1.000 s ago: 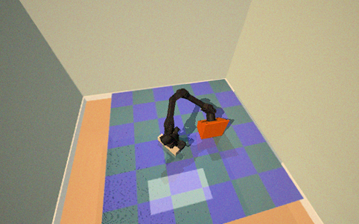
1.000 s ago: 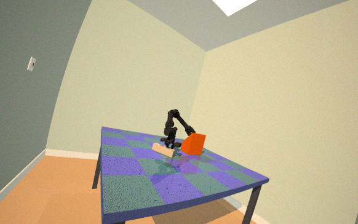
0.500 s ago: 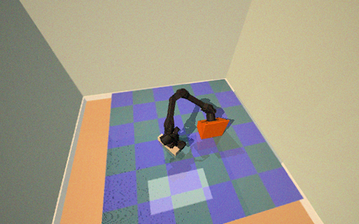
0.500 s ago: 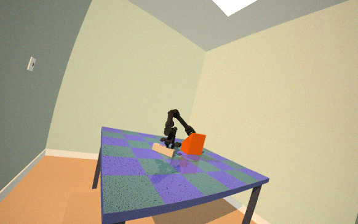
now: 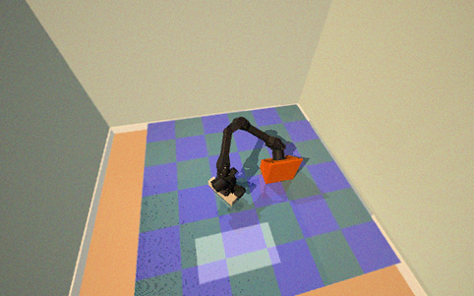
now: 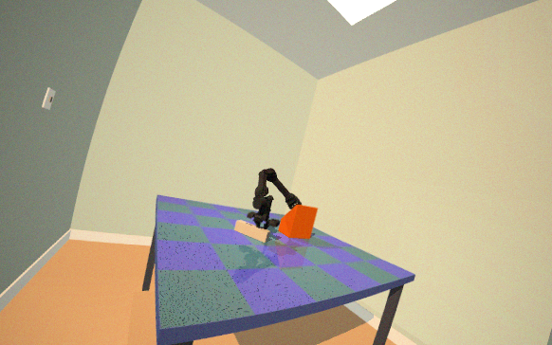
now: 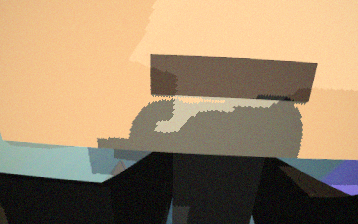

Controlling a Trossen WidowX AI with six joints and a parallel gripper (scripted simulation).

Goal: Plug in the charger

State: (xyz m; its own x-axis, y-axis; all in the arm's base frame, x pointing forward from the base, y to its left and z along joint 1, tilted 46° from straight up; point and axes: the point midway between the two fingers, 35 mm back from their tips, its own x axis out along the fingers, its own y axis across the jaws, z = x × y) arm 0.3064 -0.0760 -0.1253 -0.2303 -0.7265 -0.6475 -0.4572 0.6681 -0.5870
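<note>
The two-prong charger lies 1 cm to the left of my gripper tip, 1 cm ahead of it and 1 cm above it.
</note>
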